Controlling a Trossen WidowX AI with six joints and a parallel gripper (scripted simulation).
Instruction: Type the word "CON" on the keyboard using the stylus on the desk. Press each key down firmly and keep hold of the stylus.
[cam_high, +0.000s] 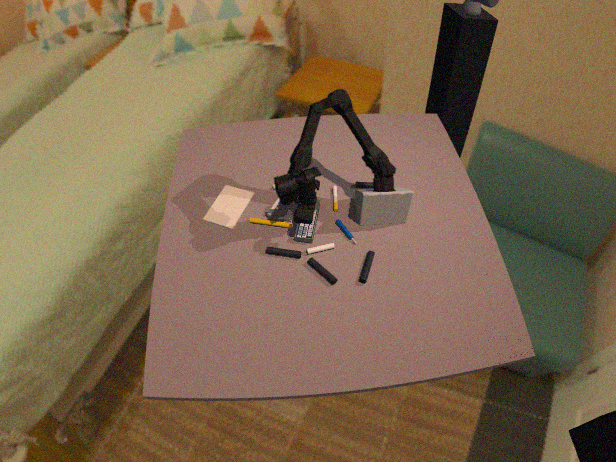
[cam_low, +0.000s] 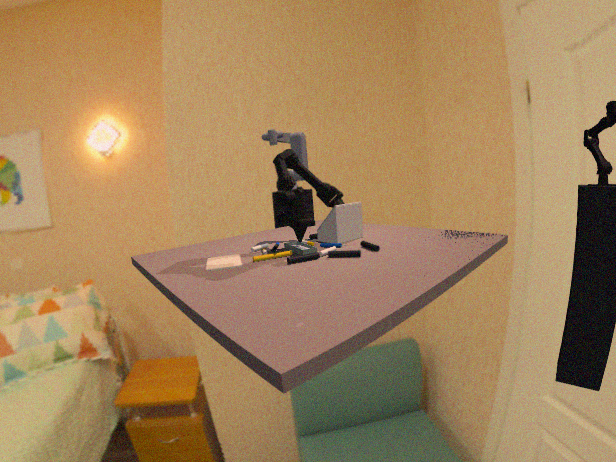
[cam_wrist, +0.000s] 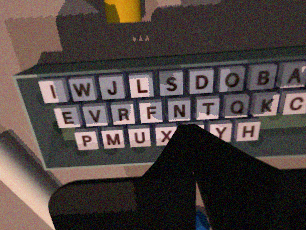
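Right now the blue stylus is 13 cm behind my gripper tip, 9 cm to the left of it and 3 cm below it. The rest, counted from my gripper tip: yellow marker (14 cm ahead, 2 cm to the right, 3 cm below); then white card (29 cm ahead, 13 cm to the right, 4 cm below).
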